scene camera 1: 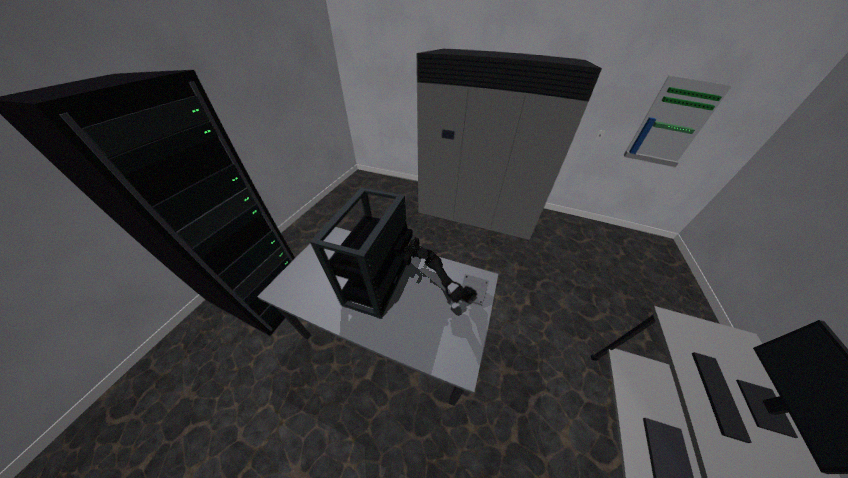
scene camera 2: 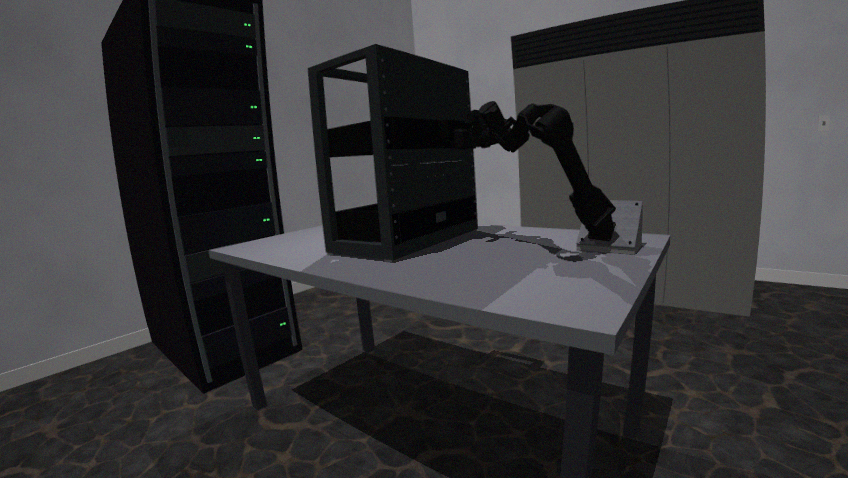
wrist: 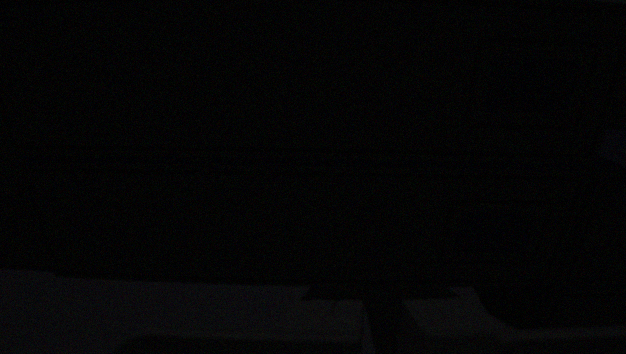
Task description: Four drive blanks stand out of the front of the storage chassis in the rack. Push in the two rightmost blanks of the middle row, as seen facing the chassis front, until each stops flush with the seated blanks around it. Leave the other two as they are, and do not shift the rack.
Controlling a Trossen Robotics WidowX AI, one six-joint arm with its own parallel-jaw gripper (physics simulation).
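Places are measured from the arm's base along level axes (x right, y ahead, z up), in centimetres.
Pixels of known places: gripper, fingertip midpoint: [scene camera 2: 451, 143] [wrist: 361, 248]; arm's base, link origin: [scene camera 1: 470, 293] [scene camera 2: 602, 230].
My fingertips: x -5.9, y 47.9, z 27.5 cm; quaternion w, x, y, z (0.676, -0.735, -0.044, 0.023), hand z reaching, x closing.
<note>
For each thing: its middle in the pictures, then the offset to it from my fingertips. "spot": a spot on its surface instead. Level surfaces: height alone.
- storage chassis, surface spot: [scene camera 2: 415, 134] spot: dx -19.8, dy -2.5, dz +2.5 cm
- white table, surface height: dz -33.0 cm
- panel with a small light label, surface spot: [scene camera 2: 440, 216] spot: dx -7.7, dy +0.5, dz -23.6 cm
The rack [scene camera 1: 371, 285] [scene camera 2: 377, 178] stands upright on the table. The storage chassis [scene camera 2: 415, 134] is the black band across its upper middle; its dark front [wrist: 250, 175] fills most of the wrist view. The drive blanks cannot be told apart in the dark, nor which of them stand out. My gripper [scene camera 1: 407, 251] [scene camera 2: 460, 135] [wrist: 382, 294] is shut and empty. Its fingertips are close against the chassis front, near the end far from scene camera 2. Darkness hides whether they touch a blank, and which one.
The white table [scene camera 1: 415, 338] [scene camera 2: 451, 279] carries the rack and the arm's base plate [scene camera 1: 483, 287] [scene camera 2: 629, 228]. Another panel with a small light label [scene camera 2: 440, 216] sits low in the rack. A tall server cabinet [scene camera 1: 23, 118] [scene camera 2: 127, 178] stands behind the table, and a grey cabinet [scene camera 1: 492, 148] [scene camera 2: 706, 178] beyond it.
</note>
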